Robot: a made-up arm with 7 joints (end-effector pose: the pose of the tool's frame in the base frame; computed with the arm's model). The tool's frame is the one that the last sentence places. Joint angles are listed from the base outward.
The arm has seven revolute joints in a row. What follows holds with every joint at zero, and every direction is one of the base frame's.
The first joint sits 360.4 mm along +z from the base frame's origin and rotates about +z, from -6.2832 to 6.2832 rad.
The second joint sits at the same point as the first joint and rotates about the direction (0, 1, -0.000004), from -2.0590 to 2.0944 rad.
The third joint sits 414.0 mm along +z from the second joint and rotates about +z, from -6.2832 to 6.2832 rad.
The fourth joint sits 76.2 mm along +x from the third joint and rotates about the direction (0, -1, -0.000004), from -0.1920 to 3.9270 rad.
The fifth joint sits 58.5 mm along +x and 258.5 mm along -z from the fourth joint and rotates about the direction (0, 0.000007, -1), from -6.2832 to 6.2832 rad.
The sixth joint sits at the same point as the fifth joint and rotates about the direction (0, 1, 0.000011), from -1.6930 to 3.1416 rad.
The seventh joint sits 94.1 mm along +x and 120.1 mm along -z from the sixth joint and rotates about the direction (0, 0.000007, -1), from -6.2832 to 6.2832 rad.
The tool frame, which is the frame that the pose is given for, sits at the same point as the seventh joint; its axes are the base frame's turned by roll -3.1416, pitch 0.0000 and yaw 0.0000 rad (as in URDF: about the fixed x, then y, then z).
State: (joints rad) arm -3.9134 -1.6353 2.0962 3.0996 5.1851 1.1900 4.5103
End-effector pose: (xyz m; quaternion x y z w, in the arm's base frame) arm 0.5115 -0.6287 0.3328 0.3242 0.3989 -0.8021 0.3039
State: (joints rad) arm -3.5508 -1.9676 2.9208 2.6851 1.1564 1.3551 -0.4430
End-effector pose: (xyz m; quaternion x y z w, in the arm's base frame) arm 0.5736 -0.2078 -0.1535 -0.8545 0.2551 0.0748 0.4463
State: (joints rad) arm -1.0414 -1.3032 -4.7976 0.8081 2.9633 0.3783 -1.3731
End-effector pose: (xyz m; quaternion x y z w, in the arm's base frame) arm 0.2605 0.3032 0.4375 -0.7349 0.0599 -0.6575 0.1546
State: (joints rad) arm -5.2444 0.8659 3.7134 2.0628 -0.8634 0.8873 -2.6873
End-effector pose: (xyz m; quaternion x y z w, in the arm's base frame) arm 0.3030 0.1115 1.0525 0.3446 0.2293 -0.8505 0.3246
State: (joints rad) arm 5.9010 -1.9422 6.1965 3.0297 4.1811 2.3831 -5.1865
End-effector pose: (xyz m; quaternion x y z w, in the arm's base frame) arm -0.6067 0.1071 0.0798 0.4185 0.6506 -0.2531 0.5809
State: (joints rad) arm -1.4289 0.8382 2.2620 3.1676 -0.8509 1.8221 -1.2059
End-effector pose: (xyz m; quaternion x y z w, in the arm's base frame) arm 0.2225 -0.5308 0.8396 0.7674 0.2107 0.6047 0.0310
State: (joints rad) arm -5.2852 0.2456 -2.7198 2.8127 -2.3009 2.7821 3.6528
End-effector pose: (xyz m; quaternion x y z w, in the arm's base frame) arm -0.0118 0.1479 0.9809 -0.7386 0.6265 0.2433 0.0529
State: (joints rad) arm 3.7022 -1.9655 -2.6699 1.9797 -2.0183 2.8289 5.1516
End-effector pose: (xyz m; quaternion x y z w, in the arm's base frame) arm 0.3948 0.2299 -0.0694 0.0124 0.3578 -0.7470 0.5602
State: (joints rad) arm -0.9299 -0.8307 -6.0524 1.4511 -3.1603 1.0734 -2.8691
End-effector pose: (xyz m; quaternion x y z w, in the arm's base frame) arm 0.0667 0.0984 1.0365 -0.0407 0.1297 0.9607 0.2421
